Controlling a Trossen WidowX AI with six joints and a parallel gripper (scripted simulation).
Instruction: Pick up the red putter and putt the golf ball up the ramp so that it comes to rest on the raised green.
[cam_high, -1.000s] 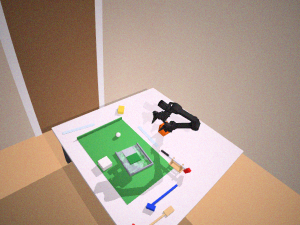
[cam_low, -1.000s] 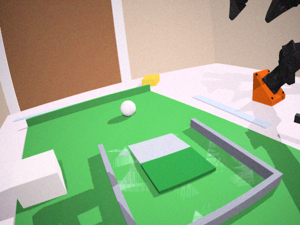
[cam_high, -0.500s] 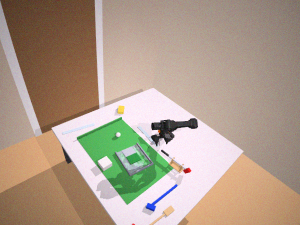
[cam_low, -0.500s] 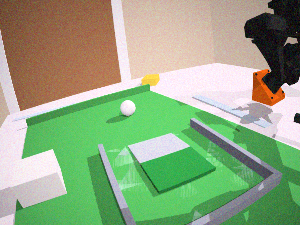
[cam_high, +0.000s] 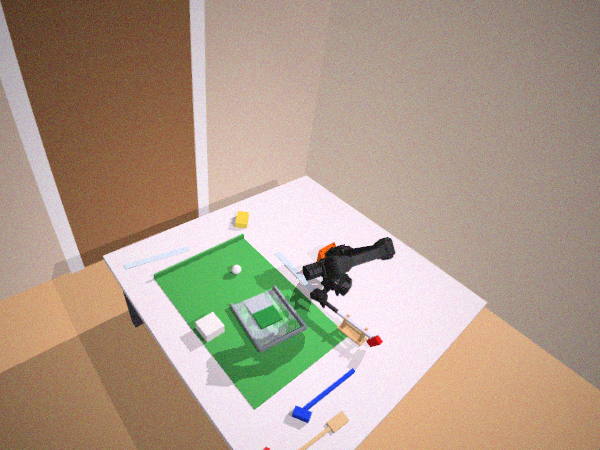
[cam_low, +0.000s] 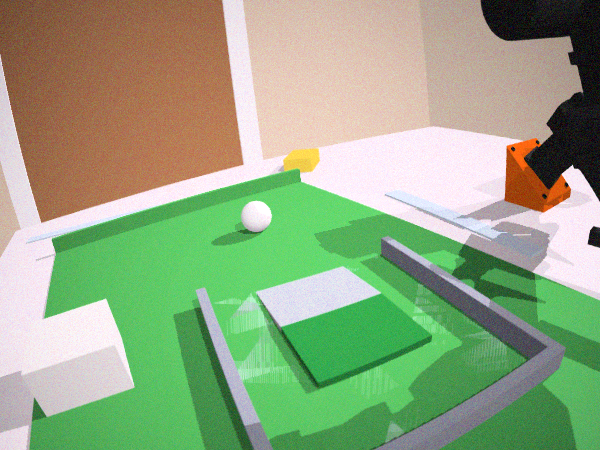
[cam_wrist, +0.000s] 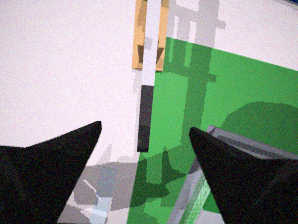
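My gripper tip is 13 cm to the right of the wooden stand and 5 cm above it. The rest, counted from my gripper tip: white block (40 cm ahead, 28 cm to the right, 6 cm below); blue putter (29 cm ahead, 21 cm to the left, 8 cm below); white golf ball (44 cm to the right, 11 cm ahead, 7 cm below).
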